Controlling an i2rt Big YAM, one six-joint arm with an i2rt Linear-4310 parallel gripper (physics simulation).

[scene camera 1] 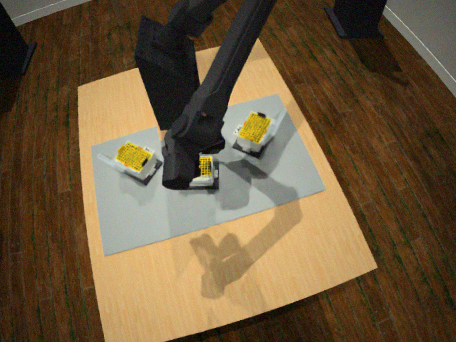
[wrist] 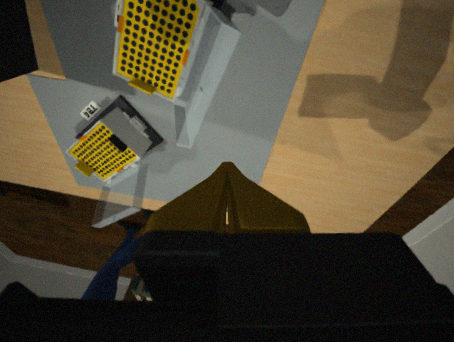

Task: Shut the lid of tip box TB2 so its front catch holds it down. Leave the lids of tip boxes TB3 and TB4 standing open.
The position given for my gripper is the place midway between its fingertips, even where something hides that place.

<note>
I see my gripper point(wrist: 227, 170), a grey mat point(wrist: 241, 124) and a tip box TB4 point(wrist: 120, 117).
</note>
